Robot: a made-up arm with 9 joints. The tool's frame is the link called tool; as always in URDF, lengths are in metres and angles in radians. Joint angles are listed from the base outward. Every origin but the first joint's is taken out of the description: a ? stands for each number. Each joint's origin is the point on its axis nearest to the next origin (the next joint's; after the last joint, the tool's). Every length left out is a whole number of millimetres.
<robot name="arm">
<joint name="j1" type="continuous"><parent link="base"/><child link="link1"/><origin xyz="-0.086 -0.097 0.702" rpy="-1.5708 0 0"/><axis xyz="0 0 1"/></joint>
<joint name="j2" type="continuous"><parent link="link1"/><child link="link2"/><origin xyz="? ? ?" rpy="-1.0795 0.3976 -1.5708"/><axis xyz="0 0 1"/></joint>
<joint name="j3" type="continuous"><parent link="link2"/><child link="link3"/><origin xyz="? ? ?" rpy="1.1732 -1.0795 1.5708"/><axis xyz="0 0 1"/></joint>
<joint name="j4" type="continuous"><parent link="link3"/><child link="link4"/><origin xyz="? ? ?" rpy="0 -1.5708 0"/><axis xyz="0 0 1"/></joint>
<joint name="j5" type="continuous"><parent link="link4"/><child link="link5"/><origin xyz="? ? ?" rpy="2.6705 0.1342 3.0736"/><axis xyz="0 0 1"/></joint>
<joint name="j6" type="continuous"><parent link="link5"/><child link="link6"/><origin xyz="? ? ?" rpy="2.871 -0.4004 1.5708"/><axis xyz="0 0 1"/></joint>
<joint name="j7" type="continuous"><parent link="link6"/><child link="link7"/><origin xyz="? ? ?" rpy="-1.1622 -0.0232 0.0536"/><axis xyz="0 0 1"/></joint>
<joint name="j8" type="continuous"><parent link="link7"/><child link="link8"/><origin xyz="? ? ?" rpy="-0.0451 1.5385 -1.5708"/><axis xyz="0 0 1"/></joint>
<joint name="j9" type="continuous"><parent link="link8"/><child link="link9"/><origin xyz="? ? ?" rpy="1.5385 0 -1.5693"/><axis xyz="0 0 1"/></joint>
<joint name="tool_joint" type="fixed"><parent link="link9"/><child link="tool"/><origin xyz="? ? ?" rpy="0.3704 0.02 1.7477"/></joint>
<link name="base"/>
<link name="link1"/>
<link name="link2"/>
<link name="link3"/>
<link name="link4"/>
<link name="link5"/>
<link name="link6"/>
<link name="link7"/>
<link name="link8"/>
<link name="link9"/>
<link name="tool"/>
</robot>
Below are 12 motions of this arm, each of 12 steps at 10 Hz.
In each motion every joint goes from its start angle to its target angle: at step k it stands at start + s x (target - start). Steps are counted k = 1, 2, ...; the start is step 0. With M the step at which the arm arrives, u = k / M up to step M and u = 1 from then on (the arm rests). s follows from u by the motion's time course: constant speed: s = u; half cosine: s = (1 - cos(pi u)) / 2; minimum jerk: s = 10 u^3 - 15 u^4 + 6 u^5.
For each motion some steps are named. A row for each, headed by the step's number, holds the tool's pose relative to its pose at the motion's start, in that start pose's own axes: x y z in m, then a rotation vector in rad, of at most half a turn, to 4 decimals.
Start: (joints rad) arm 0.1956 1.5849 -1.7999 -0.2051 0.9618 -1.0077 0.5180 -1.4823 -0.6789
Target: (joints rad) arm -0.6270 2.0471 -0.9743 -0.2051 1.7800 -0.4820 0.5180 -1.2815 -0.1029
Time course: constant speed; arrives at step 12
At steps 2, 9, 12:
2: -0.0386 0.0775 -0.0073 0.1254 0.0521 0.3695
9: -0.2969 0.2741 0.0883 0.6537 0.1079 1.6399
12: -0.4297 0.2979 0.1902 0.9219 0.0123 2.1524

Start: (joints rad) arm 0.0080 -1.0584 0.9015 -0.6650 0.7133 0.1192 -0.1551 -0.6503 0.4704
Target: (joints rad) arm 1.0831 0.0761 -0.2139 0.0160 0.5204 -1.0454 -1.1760 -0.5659 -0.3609
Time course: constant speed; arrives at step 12
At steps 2, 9, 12:
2: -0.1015 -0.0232 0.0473 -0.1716 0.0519 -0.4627
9: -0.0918 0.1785 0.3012 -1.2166 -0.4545 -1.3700
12: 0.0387 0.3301 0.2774 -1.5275 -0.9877 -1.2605

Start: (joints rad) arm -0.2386 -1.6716 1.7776 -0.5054 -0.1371 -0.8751 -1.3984 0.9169 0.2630
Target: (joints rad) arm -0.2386 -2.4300 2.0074 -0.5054 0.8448 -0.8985 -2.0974 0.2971 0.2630
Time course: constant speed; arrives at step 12
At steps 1, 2, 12:
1: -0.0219 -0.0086 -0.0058 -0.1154 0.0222 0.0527
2: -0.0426 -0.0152 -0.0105 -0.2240 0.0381 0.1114
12: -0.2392 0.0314 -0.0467 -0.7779 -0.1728 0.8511

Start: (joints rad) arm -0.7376 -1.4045 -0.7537 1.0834 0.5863 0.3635 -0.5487 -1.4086 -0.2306
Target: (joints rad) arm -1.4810 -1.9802 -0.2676 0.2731 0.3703 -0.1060 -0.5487 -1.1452 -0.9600
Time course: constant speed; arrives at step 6
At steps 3, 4, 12:
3: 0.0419 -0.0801 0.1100 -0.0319 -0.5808 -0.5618
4: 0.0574 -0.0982 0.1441 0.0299 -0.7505 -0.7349
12: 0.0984 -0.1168 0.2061 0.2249 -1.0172 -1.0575

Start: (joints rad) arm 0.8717 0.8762 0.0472 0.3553 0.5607 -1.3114 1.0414 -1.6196 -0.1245
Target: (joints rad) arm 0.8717 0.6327 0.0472 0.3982 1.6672 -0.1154 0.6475 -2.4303 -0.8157
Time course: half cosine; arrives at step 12
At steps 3, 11, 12:
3: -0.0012 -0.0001 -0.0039 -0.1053 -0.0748 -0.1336
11: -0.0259 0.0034 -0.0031 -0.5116 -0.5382 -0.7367
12: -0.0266 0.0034 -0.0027 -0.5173 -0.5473 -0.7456

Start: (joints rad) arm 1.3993 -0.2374 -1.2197 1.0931 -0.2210 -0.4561 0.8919 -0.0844 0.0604
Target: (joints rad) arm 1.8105 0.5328 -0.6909 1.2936 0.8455 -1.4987 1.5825 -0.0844 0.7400
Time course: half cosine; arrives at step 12
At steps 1, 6, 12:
1: -0.0119 -0.0062 0.0036 -0.0026 0.0233 -0.0112
6: -0.3761 -0.0328 0.0704 0.4022 0.7424 -0.2195
12: -0.6318 0.1243 0.1858 1.6089 1.1317 -0.0719

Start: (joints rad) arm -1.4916 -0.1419 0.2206 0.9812 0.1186 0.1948 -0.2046 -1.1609 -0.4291
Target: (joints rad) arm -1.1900 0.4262 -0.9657 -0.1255 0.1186 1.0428 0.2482 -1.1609 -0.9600
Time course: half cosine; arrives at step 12
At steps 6, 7, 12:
6: -0.0709 0.1680 -0.0872 -0.3388 -0.0563 0.5302
7: -0.1130 0.2072 -0.1274 -0.3694 -0.0097 0.6844
12: -0.2965 0.2751 -0.2394 -0.3307 0.2745 1.0851

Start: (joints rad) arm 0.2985 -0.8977 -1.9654 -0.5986 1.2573 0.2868 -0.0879 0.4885 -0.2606
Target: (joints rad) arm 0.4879 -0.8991 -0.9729 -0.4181 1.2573 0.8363 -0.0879 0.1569 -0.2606
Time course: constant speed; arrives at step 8
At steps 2, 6, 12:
2: 0.0127 -0.0750 -0.0916 0.1175 0.2333 -0.1824
6: -0.0580 -0.1889 -0.2696 0.4009 0.6410 -0.5626
12: -0.1280 -0.2187 -0.3423 0.5578 0.8077 -0.7662

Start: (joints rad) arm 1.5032 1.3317 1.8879 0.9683 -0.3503 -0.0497 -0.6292 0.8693 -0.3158
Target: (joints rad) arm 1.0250 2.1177 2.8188 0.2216 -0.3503 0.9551 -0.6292 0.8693 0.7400
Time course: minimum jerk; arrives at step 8
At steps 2, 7, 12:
2: 0.0025 0.0977 0.0092 0.0971 0.0569 0.2337
7: -0.3865 0.6138 0.3229 0.4657 0.1877 2.2901
12: -0.3974 0.6150 0.3294 0.4649 0.1850 2.3267

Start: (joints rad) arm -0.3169 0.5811 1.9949 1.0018 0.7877 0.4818 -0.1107 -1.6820 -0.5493
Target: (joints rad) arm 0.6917 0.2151 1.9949 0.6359 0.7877 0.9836 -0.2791 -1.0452 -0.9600
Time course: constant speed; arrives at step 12
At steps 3, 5, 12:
3: -0.0270 0.0649 0.0721 -0.0164 -0.0591 -0.0447
5: -0.0514 0.1110 0.1088 -0.0340 -0.0919 -0.0837
12: -0.1539 0.2714 0.1601 -0.1240 -0.2020 -0.3002

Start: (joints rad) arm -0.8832 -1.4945 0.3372 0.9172 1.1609 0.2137 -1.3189 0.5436 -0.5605
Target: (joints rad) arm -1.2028 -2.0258 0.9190 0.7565 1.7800 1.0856 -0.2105 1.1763 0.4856
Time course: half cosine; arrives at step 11
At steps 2, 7, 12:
2: 0.0068 0.0049 -0.0076 0.0163 0.1660 0.0916
7: 0.0227 0.0315 -0.1045 0.5755 1.3881 0.4730
12: 0.0076 0.0434 -0.1645 1.0958 1.7356 0.3635

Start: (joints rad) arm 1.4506 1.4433 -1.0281 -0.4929 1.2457 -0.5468 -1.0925 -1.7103 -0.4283
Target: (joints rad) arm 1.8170 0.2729 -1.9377 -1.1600 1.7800 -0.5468 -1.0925 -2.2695 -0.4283
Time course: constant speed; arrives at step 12
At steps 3, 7, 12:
3: -0.0375 -0.0806 -0.1601 -0.2605 0.3673 -0.1620
7: -0.2340 -0.1923 -0.3246 -0.7490 0.8854 -0.1274
12: -0.5683 -0.3624 -0.3116 -1.4676 1.3985 0.3981

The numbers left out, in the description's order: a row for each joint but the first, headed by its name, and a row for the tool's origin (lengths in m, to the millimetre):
j2: -0.136 0.057 0
j3: -0.105 0.265 0
j4: -0.416 0.03 0
j5: -0.087 -0.005 0
j6: -0.072 -0.098 0
j7: 0.025 -0.1 0
j8: -0.071 -0.041 0
j9: 0.073 0.003 0
tool: 0.003 -0.009 0

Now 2 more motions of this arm.
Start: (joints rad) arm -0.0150 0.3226 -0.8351 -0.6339 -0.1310 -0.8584 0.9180 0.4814 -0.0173
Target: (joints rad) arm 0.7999 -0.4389 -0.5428 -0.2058 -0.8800 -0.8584 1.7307 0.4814 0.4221
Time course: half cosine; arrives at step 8
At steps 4, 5, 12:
4: 0.2223 0.0358 -0.1379 0.3856 -0.3386 1.0400
5: 0.2879 0.0760 -0.1574 0.4319 -0.5721 1.3996
12: 0.3557 0.1280 -0.1625 0.3554 -1.0841 1.8280

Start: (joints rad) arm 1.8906 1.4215 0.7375 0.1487 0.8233 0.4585 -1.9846 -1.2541 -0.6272
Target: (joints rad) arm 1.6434 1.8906 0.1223 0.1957 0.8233 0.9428 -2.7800 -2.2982 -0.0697
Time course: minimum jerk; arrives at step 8
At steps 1, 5, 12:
1: -0.0007 -0.0050 -0.0003 -0.0171 0.0026 0.0080
5: -0.0570 -0.2018 -0.0055 -0.8690 0.2168 0.3293
12: -0.0929 -0.2537 -0.0036 -1.2414 0.3793 0.3886

